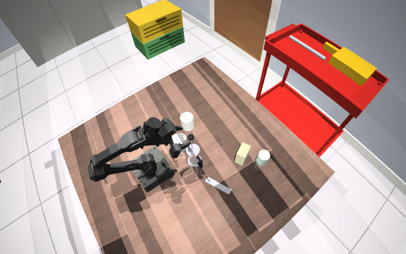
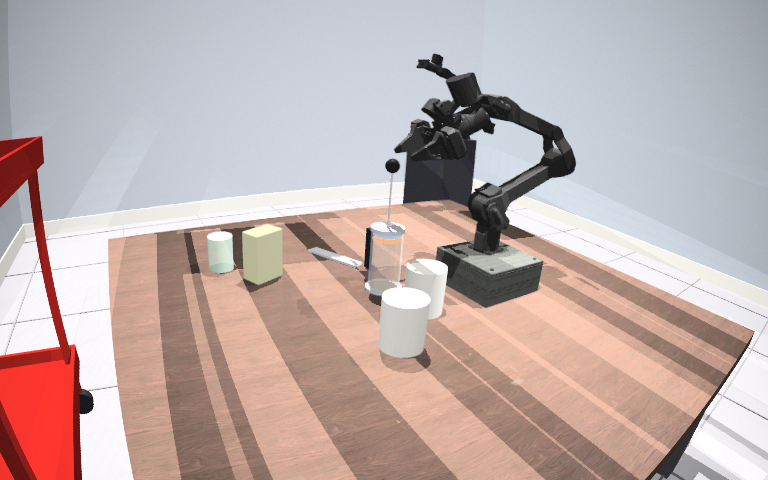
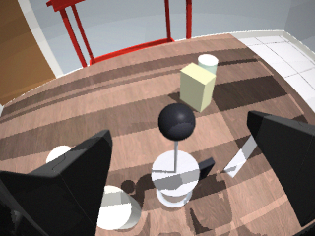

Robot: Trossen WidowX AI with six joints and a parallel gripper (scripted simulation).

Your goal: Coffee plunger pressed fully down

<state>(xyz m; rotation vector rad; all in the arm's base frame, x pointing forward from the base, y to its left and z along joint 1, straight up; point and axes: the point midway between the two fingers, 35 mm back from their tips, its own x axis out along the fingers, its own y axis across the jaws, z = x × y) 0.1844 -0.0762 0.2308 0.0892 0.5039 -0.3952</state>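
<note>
Right now the coffee press is 2 cm ahead of my gripper tip, 2 cm to the right of it and 16 cm below it.
</note>
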